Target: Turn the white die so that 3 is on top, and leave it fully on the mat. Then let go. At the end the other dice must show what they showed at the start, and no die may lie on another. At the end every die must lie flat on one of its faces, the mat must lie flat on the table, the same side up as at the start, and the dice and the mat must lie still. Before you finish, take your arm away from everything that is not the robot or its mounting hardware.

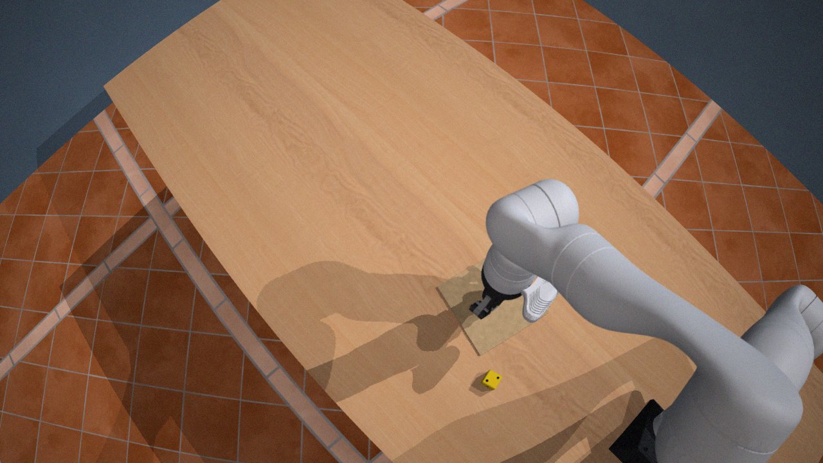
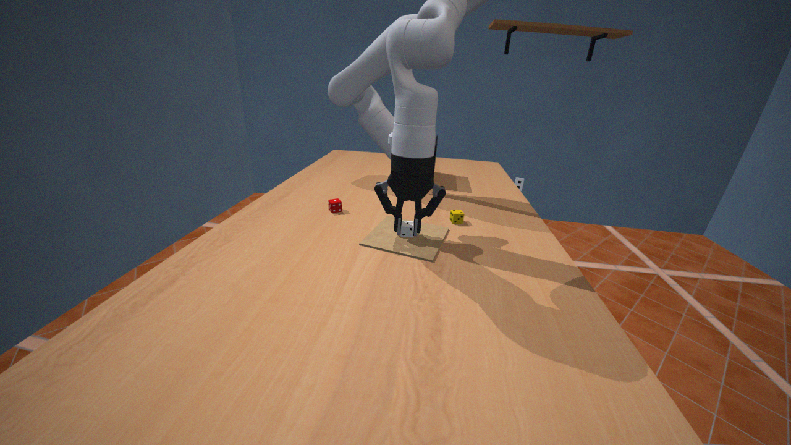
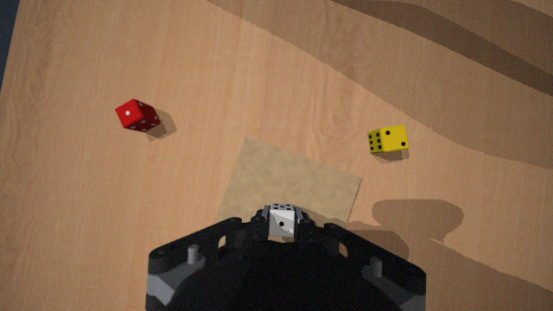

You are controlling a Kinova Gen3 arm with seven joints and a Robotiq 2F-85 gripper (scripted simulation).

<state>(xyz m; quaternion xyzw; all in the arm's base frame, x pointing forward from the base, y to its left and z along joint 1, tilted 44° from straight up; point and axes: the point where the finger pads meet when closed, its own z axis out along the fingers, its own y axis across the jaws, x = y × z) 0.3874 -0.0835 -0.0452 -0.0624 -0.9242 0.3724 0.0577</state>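
The white die is 10 mm below my hand. Also, from my hand: tan mat 20 mm below; yellow die 80 mm behind, 110 mm to the left, 10 mm below; red die 120 mm behind, 160 mm to the right, 10 mm below.
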